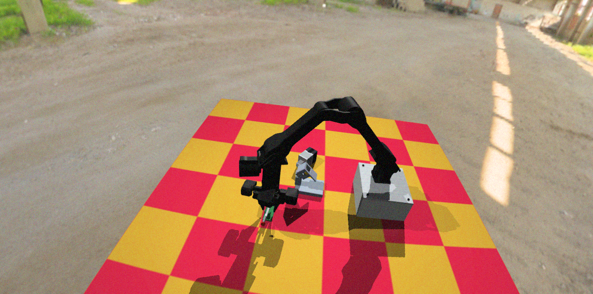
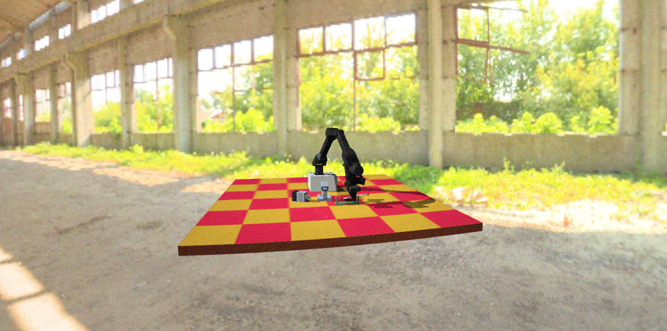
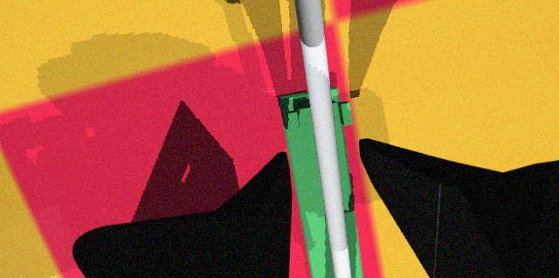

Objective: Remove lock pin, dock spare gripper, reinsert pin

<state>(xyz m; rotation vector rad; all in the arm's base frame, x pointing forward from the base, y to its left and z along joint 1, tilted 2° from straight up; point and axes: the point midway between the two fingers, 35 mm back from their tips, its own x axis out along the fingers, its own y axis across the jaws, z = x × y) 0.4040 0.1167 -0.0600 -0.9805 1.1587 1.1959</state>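
Now: gripper tip 10 mm past the green cradle, 40 mm to the left of it and 10 mm below it. Also, from my gripper tip: spare gripper (130 mm behind, 280 mm to the right, 10 mm above); grey mount (130 mm behind, 140 mm to the right, 40 mm above).
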